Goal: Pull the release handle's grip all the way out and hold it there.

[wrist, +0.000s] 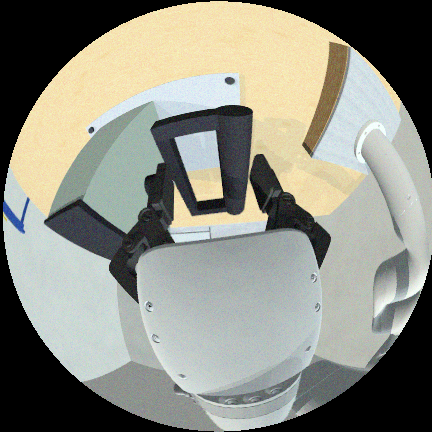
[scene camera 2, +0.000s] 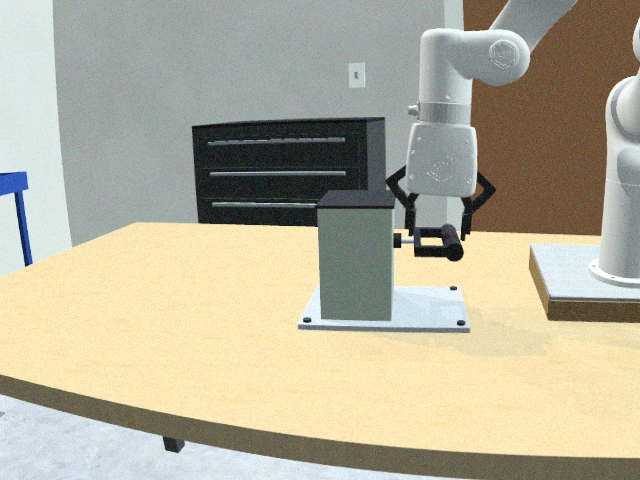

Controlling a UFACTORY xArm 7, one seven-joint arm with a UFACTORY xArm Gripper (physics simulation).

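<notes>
The release handle's black cylindrical grip [scene camera 2: 451, 242] [wrist: 238, 160] is joined by a rectangular frame [scene camera 2: 430, 251] [wrist: 175, 170] to a short pale rod [scene camera 2: 407, 240] on the right side of the grey-green housing [scene camera 2: 356, 263] [wrist: 117, 170]. A short stretch of rod shows between the housing's black collar [scene camera 2: 397, 240] and the frame. My gripper [scene camera 2: 438, 236] [wrist: 211, 167] is open and points down at the far end of the handle. Its fingers stand on either side of the grip in the wrist view, with a gap on each side. The rod is hidden in the wrist view.
The housing stands on a pale base plate [scene camera 2: 429, 312] [wrist: 190, 92] with dark bolts, on the wooden table [scene camera 2: 206, 335] [wrist: 165, 50]. The arm's raised mount [scene camera 2: 568, 273] [wrist: 357, 95] stands to the right. A black drawer cabinet [scene camera 2: 279, 155] is behind the table.
</notes>
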